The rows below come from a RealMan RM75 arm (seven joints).
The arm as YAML. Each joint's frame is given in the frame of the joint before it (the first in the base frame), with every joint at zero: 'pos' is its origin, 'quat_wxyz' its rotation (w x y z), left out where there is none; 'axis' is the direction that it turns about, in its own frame. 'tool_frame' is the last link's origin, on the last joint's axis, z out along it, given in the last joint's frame.
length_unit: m
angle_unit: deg
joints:
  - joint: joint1
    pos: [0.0, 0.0, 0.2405]
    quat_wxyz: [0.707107, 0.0, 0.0, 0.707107]
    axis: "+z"
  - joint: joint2
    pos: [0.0, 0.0, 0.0]
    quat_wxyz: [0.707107, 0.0, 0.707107, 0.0]
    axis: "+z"
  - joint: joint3
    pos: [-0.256, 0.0, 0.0]
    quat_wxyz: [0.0, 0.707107, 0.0, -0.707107]
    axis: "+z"
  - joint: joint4
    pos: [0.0, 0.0, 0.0]
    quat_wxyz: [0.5, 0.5, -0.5, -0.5]
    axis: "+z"
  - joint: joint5
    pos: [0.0, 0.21, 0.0]
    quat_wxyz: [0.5, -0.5, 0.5, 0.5]
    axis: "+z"
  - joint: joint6
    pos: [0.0, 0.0, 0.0]
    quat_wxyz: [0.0, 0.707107, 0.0, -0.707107]
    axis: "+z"
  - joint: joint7
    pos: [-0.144, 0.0, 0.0]
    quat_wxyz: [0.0, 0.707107, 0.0, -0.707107]
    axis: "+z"
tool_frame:
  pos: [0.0, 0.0, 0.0]
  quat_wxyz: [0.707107, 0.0, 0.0, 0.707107]
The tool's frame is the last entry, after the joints.
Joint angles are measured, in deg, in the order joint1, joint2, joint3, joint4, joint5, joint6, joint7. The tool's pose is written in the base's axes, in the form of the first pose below.
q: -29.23, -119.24, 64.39, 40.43, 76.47, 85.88, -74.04
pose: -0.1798 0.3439 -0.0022 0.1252 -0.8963 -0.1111 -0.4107
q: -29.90, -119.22, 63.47, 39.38, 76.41, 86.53, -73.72
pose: -0.1790 0.3451 -0.0014 0.1241 -0.8937 -0.1111 -0.4166
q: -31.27, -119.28, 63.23, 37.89, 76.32, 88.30, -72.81
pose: -0.1728 0.3442 -0.0038 0.1084 -0.8934 -0.0998 -0.4244
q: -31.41, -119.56, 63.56, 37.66, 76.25, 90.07, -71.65
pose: -0.1693 0.3393 -0.0062 0.0955 -0.8937 -0.0852 -0.4301
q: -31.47, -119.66, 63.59, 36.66, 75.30, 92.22, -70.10
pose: -0.1678 0.3342 -0.0064 0.0864 -0.8892 -0.0734 -0.4432
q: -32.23, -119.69, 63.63, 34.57, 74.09, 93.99, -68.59
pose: -0.1656 0.3314 -0.0080 0.0771 -0.8834 -0.0671 -0.4573
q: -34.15, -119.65, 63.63, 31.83, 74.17, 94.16, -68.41
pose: -0.1616 0.3337 -0.0139 0.0641 -0.8833 -0.0735 -0.4586
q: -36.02, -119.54, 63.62, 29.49, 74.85, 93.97, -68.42
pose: -0.1580 0.3363 -0.0198 0.0520 -0.8861 -0.0792 -0.4537
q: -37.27, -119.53, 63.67, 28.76, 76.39, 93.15, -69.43
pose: -0.1552 0.3389 -0.0250 0.0416 -0.8926 -0.0858 -0.4407
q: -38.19, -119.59, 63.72, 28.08, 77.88, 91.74, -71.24
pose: -0.1545 0.3417 -0.0307 0.0339 -0.8981 -0.1028 -0.4263
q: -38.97, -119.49, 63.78, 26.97, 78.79, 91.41, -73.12
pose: -0.1546 0.3421 -0.0345 0.0212 -0.9000 -0.1210 -0.4182
